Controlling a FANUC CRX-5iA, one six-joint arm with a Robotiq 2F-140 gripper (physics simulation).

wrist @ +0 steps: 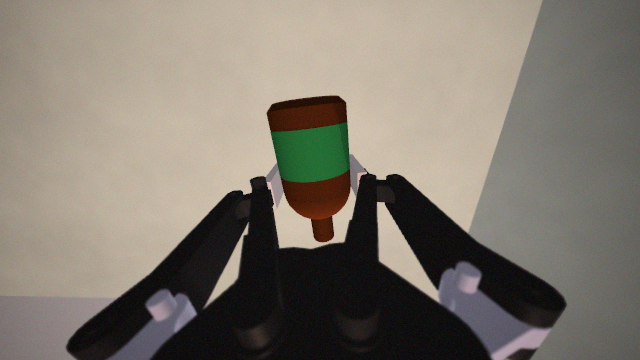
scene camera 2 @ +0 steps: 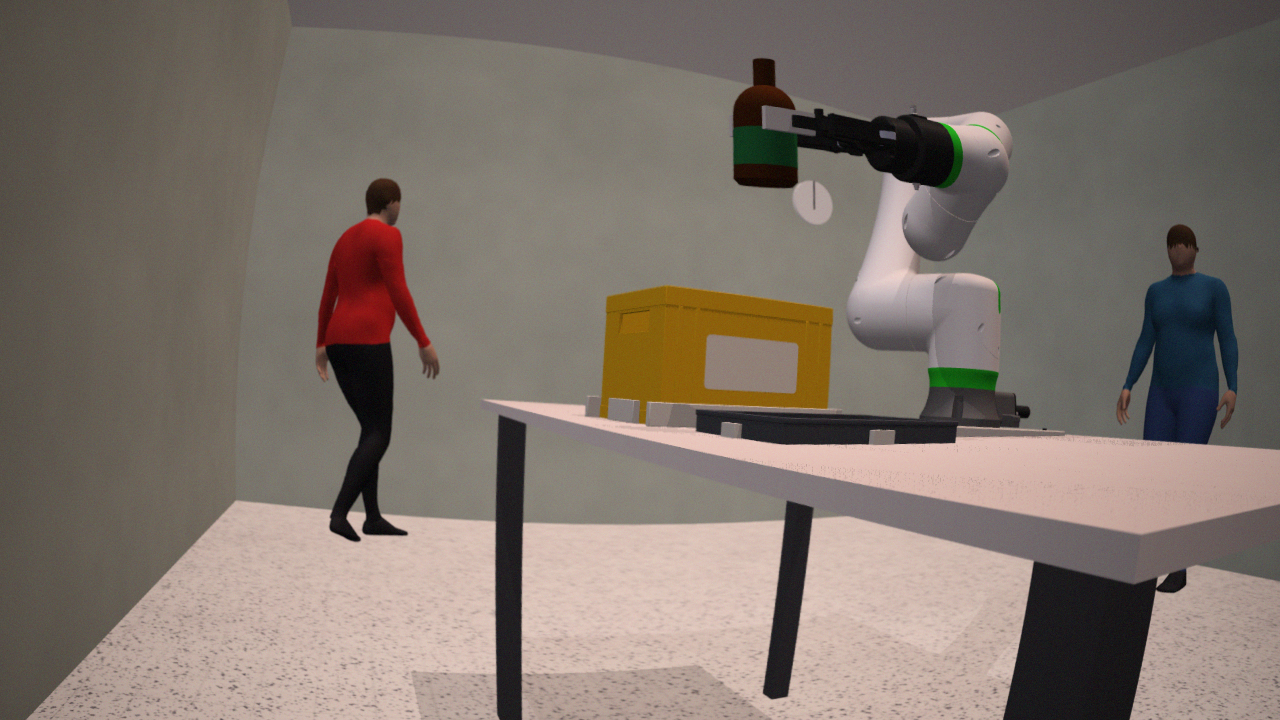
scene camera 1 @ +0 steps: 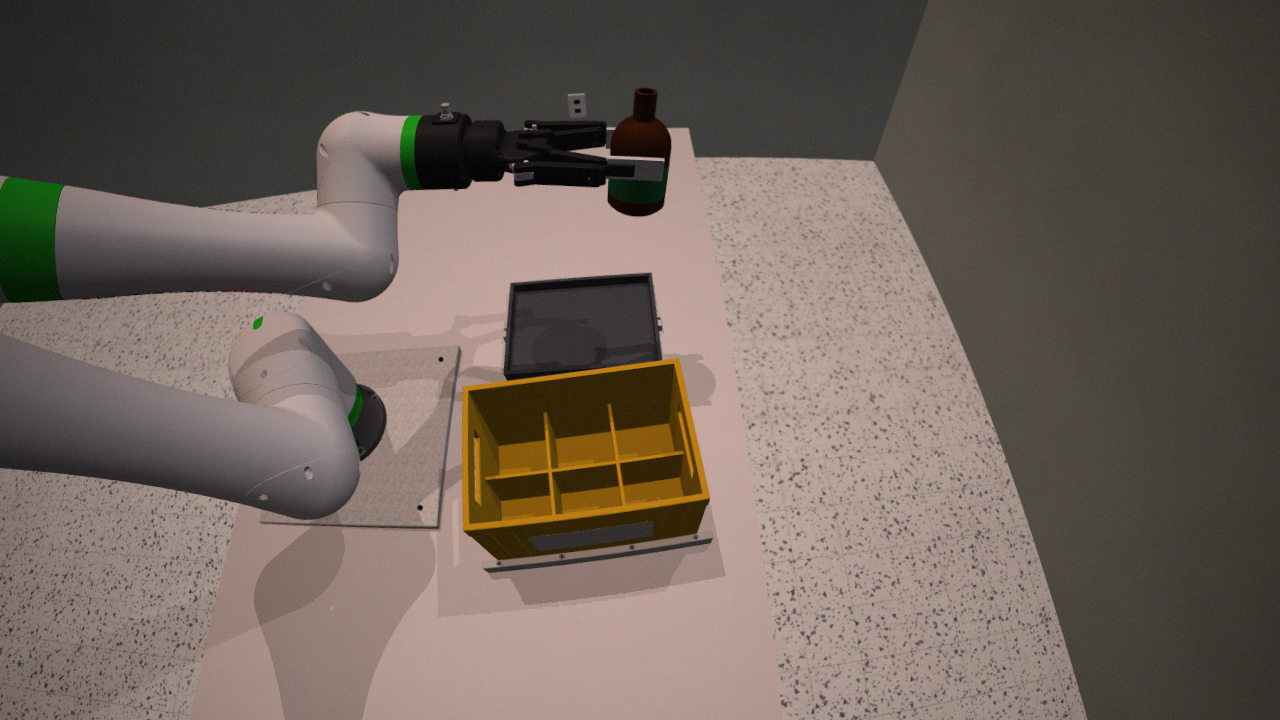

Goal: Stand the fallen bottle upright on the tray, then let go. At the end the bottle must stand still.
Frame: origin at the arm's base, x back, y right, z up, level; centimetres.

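Seen in the pictures: gripper, between the fingertips: (scene camera 2: 746,121) (scene camera 1: 660,154); arm's base, origin of its link: (scene camera 2: 959,425).
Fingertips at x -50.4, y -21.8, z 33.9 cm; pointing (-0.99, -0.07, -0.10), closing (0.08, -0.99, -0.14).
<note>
Pixels of each thing's top centre, then the offset from my fingertips to it. Level surfaces: height alone.
- brown bottle, centre of its top: (scene camera 2: 764,63) (scene camera 1: 640,94) (wrist: 313,240) dz +8.4, dx +2.4, dy +0.1 cm
- dark tray, centre of its top: (scene camera 2: 831,416) (scene camera 1: 581,320) dz -32.3, dx +12.5, dy +1.3 cm
- yellow crate, centre of its top: (scene camera 1: 576,440) (scene camera 2: 721,301) dz -17.3, dx +9.3, dy +30.0 cm
- table, height of its surface: dz -34.8 cm
A brown bottle (scene camera 1: 640,141) (scene camera 2: 764,156) (wrist: 315,155) with a green label is held high above the table, upright with its neck up in both scene views. In the wrist view its base points to the top of the frame. My gripper (scene camera 1: 633,152) (scene camera 2: 766,123) (wrist: 315,168) is level and shut on the bottle's body, one finger pad on each side, around and above the label. The dark tray (scene camera 1: 581,304) (scene camera 2: 823,429) lies on the table, well below the bottle. The tray does not show in the wrist view.
A yellow crate (scene camera 1: 586,528) (scene camera 2: 747,308) with compartments stands right beside the tray, and its walls rise well above the tray's rim. The robot's base plate (scene camera 1: 402,483) lies left of both in scene camera 1. Two people (scene camera 2: 362,286) (scene camera 2: 1186,331) stand beyond the table (scene camera 2: 1118,483).
</note>
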